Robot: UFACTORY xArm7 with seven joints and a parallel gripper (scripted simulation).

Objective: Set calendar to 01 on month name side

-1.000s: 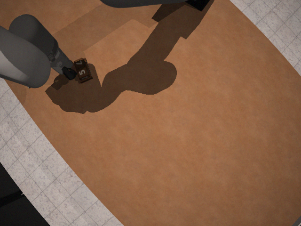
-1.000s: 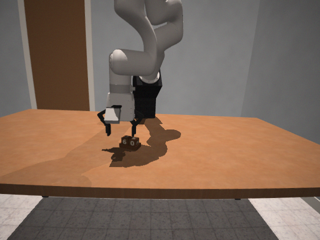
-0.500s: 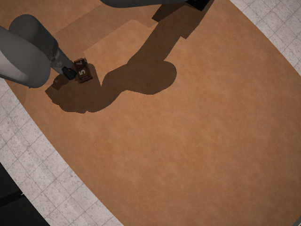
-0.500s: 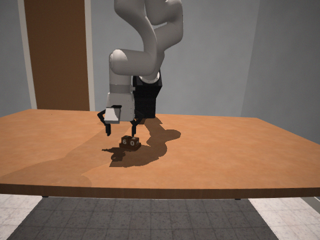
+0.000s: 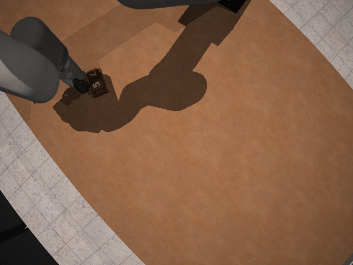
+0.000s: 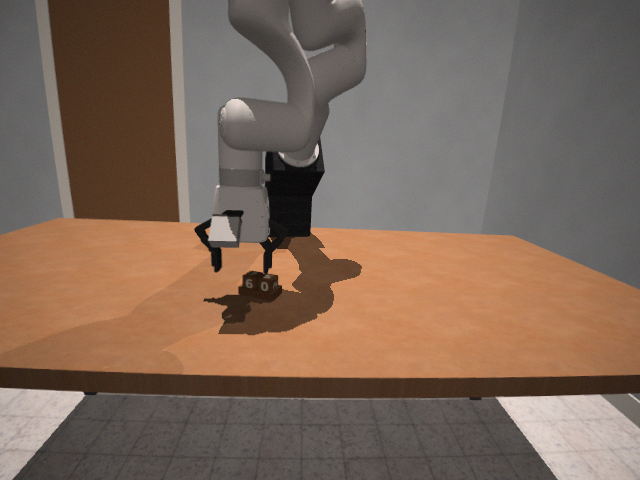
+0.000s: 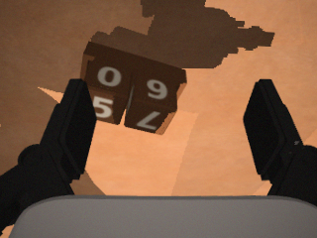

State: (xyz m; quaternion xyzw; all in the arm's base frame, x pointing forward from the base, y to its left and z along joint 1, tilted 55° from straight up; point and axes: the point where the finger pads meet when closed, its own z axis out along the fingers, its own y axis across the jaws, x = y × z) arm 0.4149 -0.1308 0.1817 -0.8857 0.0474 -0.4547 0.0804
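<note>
My gripper is now 40 mm past the cube, 10 mm to the right of it and 50 mm above it. Also, from my hand: calendar tray 40 mm behind, 30 mm to the left, 60 mm below.
</note>
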